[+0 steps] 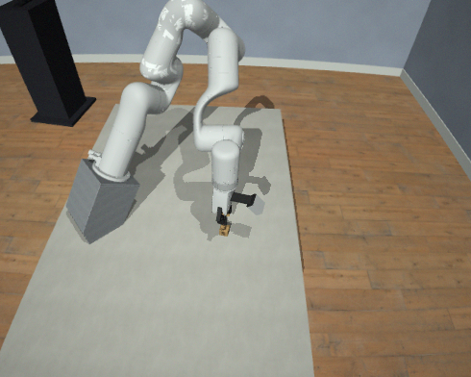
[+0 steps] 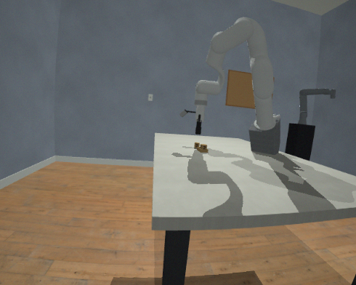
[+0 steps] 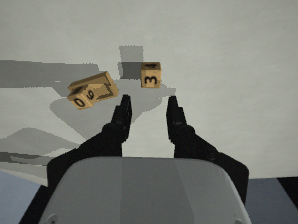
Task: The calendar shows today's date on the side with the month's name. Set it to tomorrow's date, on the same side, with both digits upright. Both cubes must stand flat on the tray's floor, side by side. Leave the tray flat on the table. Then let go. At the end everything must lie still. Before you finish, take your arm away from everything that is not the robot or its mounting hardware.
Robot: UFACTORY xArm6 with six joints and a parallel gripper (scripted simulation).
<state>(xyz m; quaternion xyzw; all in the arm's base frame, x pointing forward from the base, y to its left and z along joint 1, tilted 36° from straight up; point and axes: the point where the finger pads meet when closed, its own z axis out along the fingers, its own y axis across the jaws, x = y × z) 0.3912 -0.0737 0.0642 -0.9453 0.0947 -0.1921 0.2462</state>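
Now: the wooden digit cube 90 mm below my hand. From my hand the other things lie so: wooden calendar tray 20 mm behind, 100 mm to the left, 90 mm below.
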